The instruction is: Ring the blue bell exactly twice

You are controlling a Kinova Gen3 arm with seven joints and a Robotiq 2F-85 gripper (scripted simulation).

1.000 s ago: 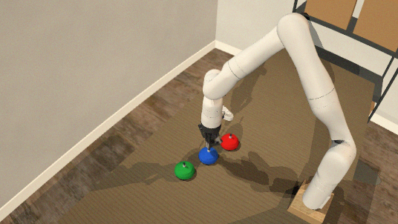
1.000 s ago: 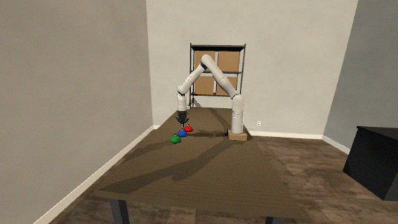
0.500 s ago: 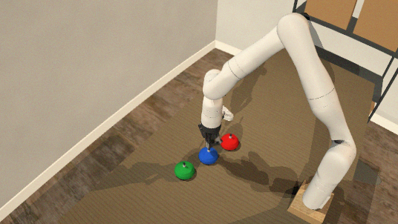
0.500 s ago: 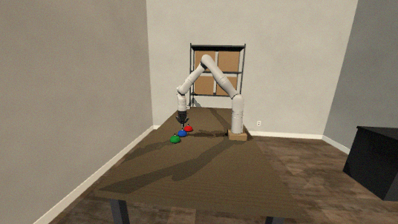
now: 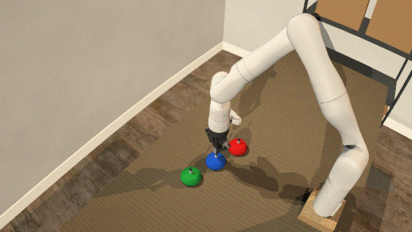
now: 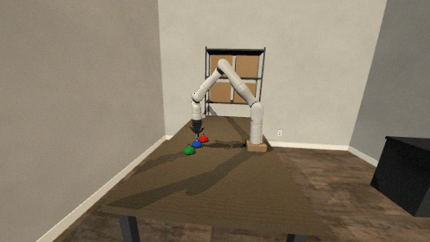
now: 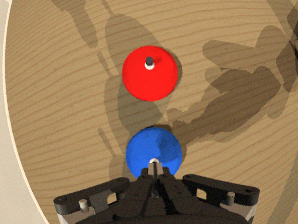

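The blue bell lies 50 mm below my hand. Round my hand: red bell: 50 mm behind, 110 mm to the right, 50 mm below; green bell: 50 mm ahead, 110 mm to the left, 50 mm below.
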